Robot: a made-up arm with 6 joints. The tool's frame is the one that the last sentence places.
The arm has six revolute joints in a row. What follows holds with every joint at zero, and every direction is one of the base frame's. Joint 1 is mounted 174.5 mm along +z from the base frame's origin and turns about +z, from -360 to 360 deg. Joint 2 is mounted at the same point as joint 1 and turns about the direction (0, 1, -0.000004), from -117.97 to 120 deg. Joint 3 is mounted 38.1 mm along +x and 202.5 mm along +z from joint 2 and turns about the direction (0, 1, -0.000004), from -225 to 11 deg. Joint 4 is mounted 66.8 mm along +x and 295.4 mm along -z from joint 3 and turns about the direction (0, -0.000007, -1), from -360 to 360 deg. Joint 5 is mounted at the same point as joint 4 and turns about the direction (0, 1, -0.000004), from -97 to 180 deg. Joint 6 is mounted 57.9 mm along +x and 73.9 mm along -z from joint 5 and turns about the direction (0, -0.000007, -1), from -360 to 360 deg. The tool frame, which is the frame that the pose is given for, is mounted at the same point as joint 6; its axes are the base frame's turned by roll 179.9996, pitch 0 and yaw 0 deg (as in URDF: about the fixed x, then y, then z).
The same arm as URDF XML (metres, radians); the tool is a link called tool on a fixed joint. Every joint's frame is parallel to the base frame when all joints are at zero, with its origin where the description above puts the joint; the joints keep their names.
<robot name="arm">
  <link name="base_link"/>
  <link name="link1"/>
  <link name="link2"/>
  <link name="link3"/>
  <link name="link4"/>
  <link name="link5"/>
  <link name="link6"/>
  <link name="tool"/>
  <joint name="joint 1" type="revolute">
    <parent link="base_link"/>
    <child link="link1"/>
    <origin xyz="0 0 0.1745"/>
    <axis xyz="0 0 1"/>
    <limit lower="-6.2832" upper="6.2832"/>
  </joint>
  <joint name="joint 2" type="revolute">
    <parent link="link1"/>
    <child link="link2"/>
    <origin xyz="0 0 0"/>
    <axis xyz="0 1 0"/>
    <limit lower="-2.059" upper="2.0944"/>
  </joint>
  <joint name="joint 3" type="revolute">
    <parent link="link2"/>
    <child link="link3"/>
    <origin xyz="0.0381 0 0.2025"/>
    <axis xyz="0 1 0"/>
    <limit lower="-3.927" upper="0.192"/>
  </joint>
  <joint name="joint 4" type="revolute">
    <parent link="link3"/>
    <child link="link4"/>
    <origin xyz="0.0668 0 -0.2954"/>
    <axis xyz="0 0 -1"/>
    <limit lower="-6.2832" upper="6.2832"/>
  </joint>
  <joint name="joint 5" type="revolute">
    <parent link="link4"/>
    <child link="link5"/>
    <origin xyz="0 0 0"/>
    <axis xyz="0 1 0"/>
    <limit lower="-1.693" upper="3.1416"/>
  </joint>
  <joint name="joint 6" type="revolute">
    <parent link="link5"/>
    <child link="link6"/>
    <origin xyz="0.0579 0 -0.0739"/>
    <axis xyz="0 0 -1"/>
    <limit lower="-6.2832" upper="6.2832"/>
  </joint>
  <joint name="tool_fixed" type="fixed">
    <parent link="link6"/>
    <child link="tool"/>
    <origin xyz="0 0 0" rpy="3.1416 0 0"/>
  </joint>
</robot>

